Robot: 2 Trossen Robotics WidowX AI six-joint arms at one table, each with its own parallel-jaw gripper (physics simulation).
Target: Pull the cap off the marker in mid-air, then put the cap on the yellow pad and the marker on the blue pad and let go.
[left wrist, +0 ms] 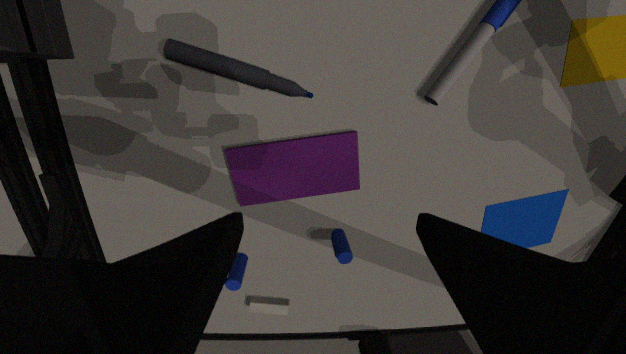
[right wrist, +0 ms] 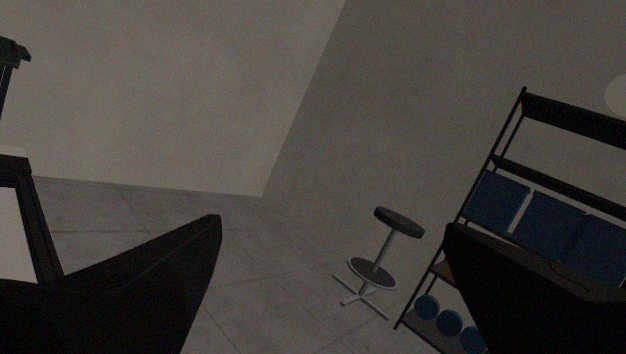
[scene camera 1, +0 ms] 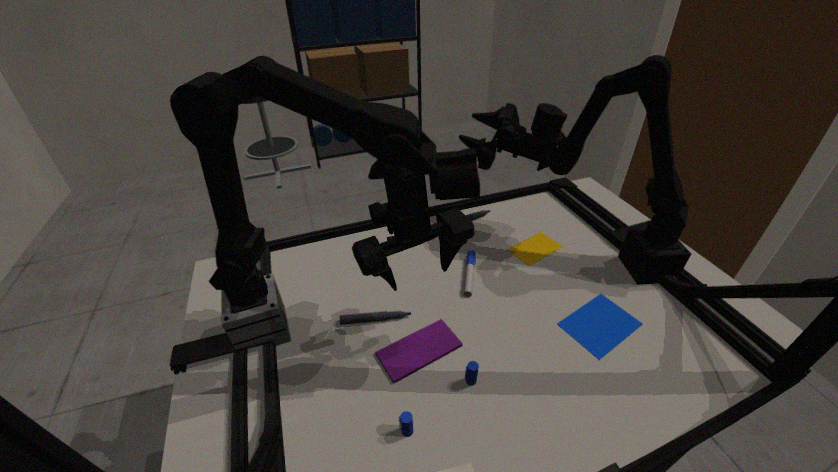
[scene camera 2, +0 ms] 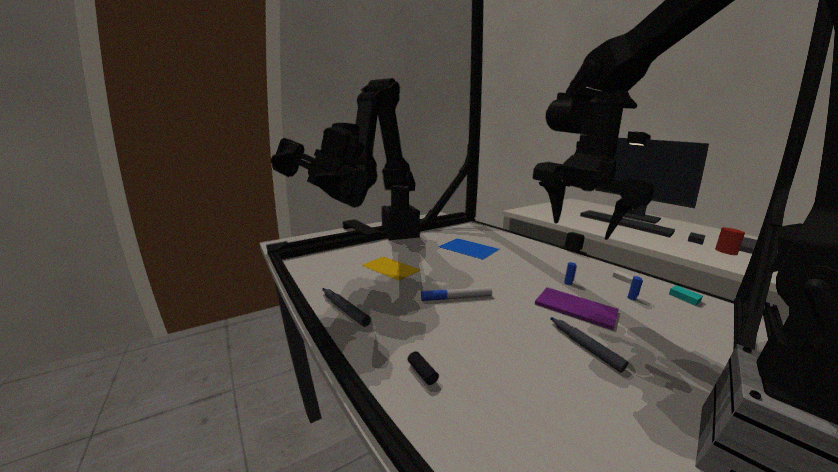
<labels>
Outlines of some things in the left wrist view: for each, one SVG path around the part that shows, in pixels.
My left gripper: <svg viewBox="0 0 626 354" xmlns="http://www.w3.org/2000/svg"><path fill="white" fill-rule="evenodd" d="M418 215L416 232L427 257L483 354L626 354L626 257L572 263L512 244L429 213L420 213ZM242 213L232 212L178 238L114 263L84 259L0 254L0 354L194 354L236 258L244 231Z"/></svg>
A dark marker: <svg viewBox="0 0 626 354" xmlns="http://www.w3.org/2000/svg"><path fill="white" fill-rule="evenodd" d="M165 42L164 55L168 60L265 90L266 88L290 97L313 97L312 93L304 90L296 82L271 74L268 70L169 38Z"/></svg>
</labels>
